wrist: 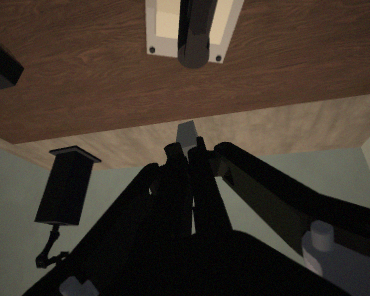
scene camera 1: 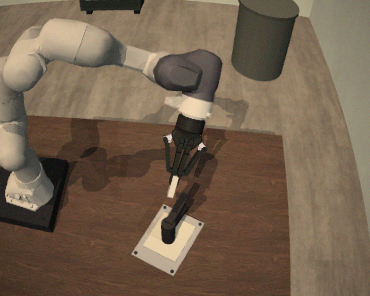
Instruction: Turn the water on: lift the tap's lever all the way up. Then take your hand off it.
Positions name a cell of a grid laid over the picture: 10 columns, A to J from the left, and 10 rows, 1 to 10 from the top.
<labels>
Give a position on a pale plate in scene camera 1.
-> At D9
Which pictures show the gripper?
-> The wrist view and scene camera 1: all of them.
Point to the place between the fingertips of the gripper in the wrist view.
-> F5
</labels>
